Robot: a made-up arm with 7 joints.
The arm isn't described. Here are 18 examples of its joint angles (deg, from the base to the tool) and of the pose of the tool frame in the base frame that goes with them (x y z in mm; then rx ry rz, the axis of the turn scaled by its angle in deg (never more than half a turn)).
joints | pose
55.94 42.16 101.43 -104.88 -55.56 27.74 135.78 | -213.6 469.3 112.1 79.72 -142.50 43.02
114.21 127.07 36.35 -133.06 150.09 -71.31 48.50 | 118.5 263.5 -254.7 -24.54 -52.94 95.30
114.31 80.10 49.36 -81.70 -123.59 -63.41 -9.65 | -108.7 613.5 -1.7 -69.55 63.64 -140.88
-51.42 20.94 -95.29 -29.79 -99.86 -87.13 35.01 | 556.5 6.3 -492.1 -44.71 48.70 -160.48
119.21 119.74 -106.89 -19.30 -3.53 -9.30 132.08 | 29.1 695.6 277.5 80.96 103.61 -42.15
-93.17 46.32 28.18 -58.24 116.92 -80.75 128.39 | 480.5 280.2 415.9 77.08 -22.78 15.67
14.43 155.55 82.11 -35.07 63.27 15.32 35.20 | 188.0 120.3 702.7 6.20 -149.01 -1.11
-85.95 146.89 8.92 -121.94 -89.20 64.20 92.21 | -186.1 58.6 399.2 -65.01 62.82 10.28
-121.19 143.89 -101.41 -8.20 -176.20 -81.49 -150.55 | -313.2 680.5 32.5 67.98 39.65 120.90
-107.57 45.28 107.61 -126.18 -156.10 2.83 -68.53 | 123.3 397.0 73.2 52.80 46.77 22.17
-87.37 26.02 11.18 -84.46 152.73 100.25 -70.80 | 495.7 -0.9 360.4 72.78 75.87 119.47
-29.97 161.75 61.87 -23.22 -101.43 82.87 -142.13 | -269.3 131.9 685.0 1.96 83.64 48.95
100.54 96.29 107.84 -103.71 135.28 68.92 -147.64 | 272.2 403.6 216.9 25.69 -37.40 -142.12
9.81 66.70 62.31 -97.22 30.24 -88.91 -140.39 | 164.8 524.8 113.5 -126.07 -0.79 -29.73
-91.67 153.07 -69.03 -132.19 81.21 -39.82 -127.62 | 55.7 307.1 233.8 -140.51 42.23 60.66
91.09 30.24 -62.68 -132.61 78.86 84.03 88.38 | -275.7 -172.7 -210.8 -37.06 133.00 69.16
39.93 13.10 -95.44 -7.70 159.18 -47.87 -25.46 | -476.3 59.7 -575.8 52.15 3.84 31.44
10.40 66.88 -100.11 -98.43 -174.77 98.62 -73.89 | -164.3 224.7 -481.8 -127.62 25.18 35.39
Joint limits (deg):
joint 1: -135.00..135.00
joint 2: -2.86..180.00
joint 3: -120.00..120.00
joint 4: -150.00..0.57
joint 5: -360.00..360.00
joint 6: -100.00..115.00
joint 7: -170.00..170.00
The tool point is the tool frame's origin. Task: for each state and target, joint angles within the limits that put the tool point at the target. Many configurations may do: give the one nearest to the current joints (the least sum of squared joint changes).
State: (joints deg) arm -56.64 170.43 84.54 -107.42 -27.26 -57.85 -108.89
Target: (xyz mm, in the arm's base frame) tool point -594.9 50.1 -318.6
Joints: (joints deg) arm -109.37 177.68 108.08 -65.01 -27.26 -57.85 -108.89
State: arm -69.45 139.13 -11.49 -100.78 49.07 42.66 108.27
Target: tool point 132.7 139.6 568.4
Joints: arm -32.27 155.63 0.82 -87.80 49.07 42.66 108.27
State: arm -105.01 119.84 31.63 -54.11 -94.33 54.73 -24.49
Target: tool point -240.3 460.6 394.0
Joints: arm -107.88 105.00 37.54 -73.20 -94.33 54.73 -24.49
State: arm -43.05 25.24 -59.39 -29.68 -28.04 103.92 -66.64
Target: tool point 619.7 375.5 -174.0
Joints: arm -56.75 53.45 -53.46 -27.12 -28.04 103.92 -66.64
